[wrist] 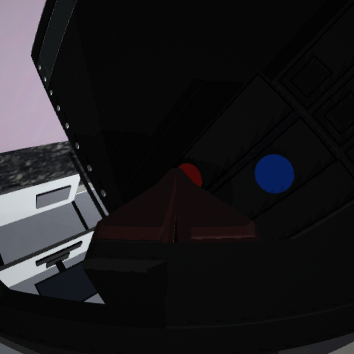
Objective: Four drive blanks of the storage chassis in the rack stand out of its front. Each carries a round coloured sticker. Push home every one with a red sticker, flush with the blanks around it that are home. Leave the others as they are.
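A drive blank with a red sticker [191,175] shows just beyond the fingertips in the wrist view; the fingers hide part of the sticker. A drive blank with a blue sticker [274,173] is to its right. My gripper [175,176] is shut with nothing between its fingers. Its tips overlap the lower left edge of the red sticker in the view; whether they touch the blank cannot be told. The dark picture does not show clearly how far either blank stands out. The other stickered blanks do not show.
More blanks [311,76] of the chassis are at the upper right, with square outlines on their faces. The rack's post [62,117], with a row of holes, runs down the left. Beyond it stand white and grey equipment [30,202] and a dark speckled surface [32,162].
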